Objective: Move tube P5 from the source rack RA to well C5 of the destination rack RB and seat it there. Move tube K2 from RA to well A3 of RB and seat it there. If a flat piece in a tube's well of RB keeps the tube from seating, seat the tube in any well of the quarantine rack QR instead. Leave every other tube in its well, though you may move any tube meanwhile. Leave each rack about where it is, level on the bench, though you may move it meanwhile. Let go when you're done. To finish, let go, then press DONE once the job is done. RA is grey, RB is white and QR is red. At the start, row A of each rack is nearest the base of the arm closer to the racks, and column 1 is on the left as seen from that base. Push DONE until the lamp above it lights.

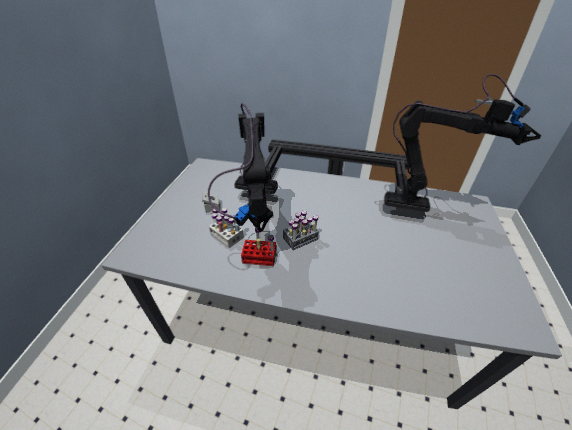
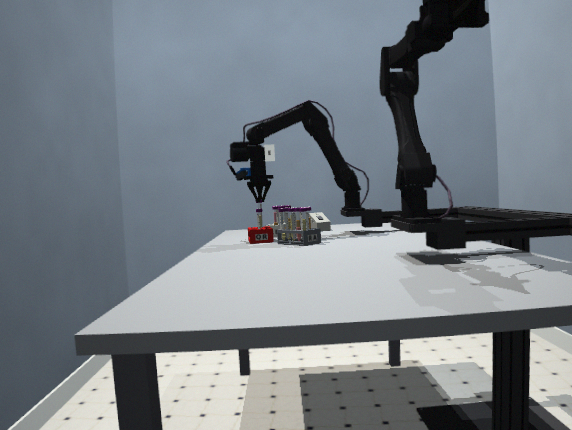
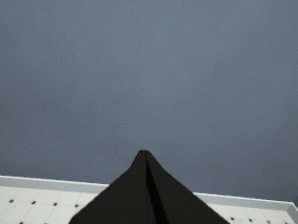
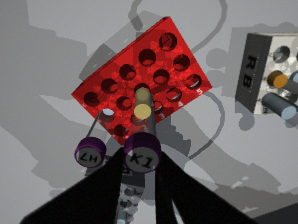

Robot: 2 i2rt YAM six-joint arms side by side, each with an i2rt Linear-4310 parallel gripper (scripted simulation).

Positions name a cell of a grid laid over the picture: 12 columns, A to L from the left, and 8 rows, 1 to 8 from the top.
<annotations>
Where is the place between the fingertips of the right gripper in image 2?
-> At F4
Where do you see a red rack QR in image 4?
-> G2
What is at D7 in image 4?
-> The right gripper.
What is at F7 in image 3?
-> The left gripper.
</annotations>
